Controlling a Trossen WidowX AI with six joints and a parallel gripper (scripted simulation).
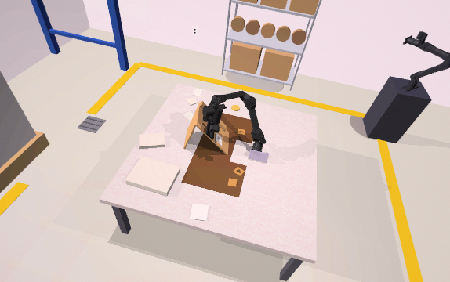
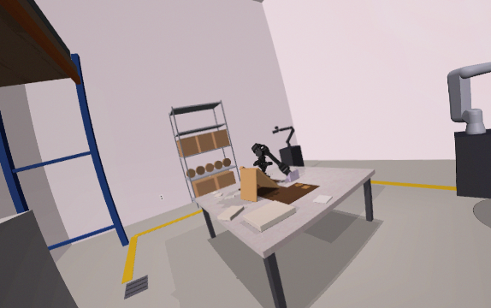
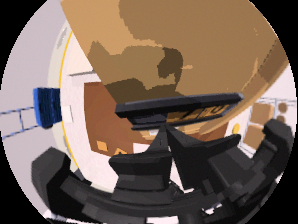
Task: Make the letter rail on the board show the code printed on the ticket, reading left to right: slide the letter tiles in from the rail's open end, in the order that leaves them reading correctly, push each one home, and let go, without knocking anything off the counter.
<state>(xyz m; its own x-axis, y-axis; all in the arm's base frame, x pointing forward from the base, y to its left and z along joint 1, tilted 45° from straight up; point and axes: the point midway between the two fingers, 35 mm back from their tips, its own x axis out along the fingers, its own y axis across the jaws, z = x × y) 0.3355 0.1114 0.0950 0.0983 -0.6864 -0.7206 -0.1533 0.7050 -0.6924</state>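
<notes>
Right now the tan letter tile is 2 cm ahead of my gripper tip, 3 cm to the right of it and 1 cm below it. Round my gripper tip: ticket: 5 cm behind, 2 cm to the right, 9 cm below; then cream box: 30 cm ahead, 35 cm to the left, 16 cm below; then brown mat: 13 cm behind, 2 cm to the right, 18 cm below.
</notes>
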